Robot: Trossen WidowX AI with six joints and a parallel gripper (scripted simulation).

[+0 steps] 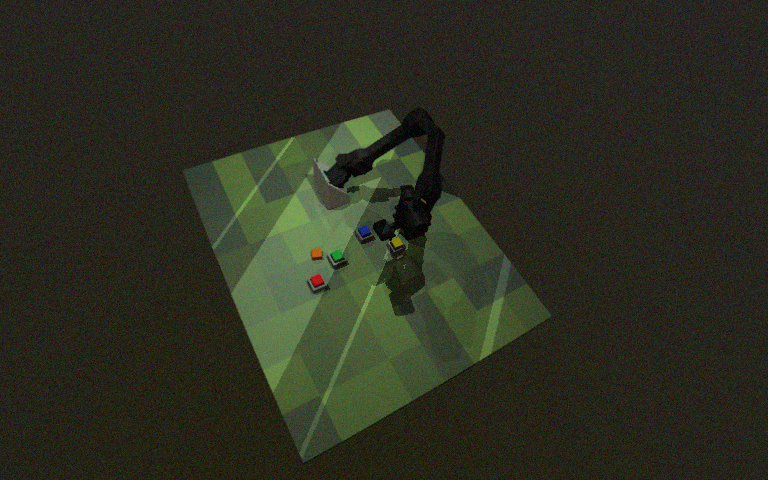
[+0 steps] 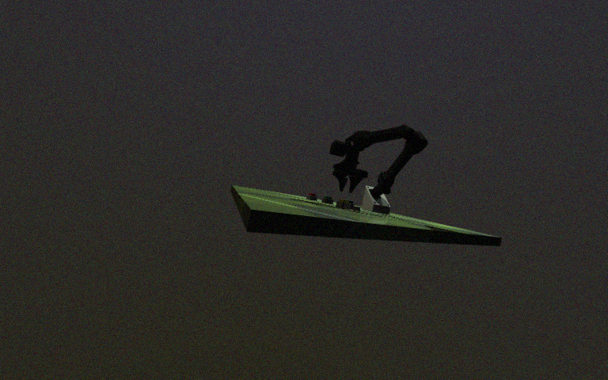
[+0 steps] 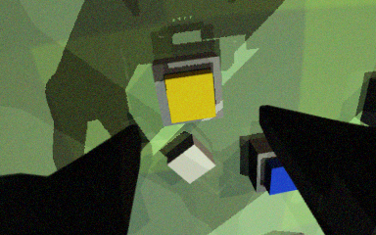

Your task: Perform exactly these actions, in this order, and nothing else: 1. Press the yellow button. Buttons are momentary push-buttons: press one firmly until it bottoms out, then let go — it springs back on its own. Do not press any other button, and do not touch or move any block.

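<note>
My gripper tip is now 40 mm above the yellow button. Also, from my gripper tip: white block: 70 mm below, 70 mm behind, 10 mm to the left; green button: 200 mm to the right, 60 mm behind, 40 mm below; blue button: 100 mm behind, 70 mm to the right, 40 mm below.
</note>
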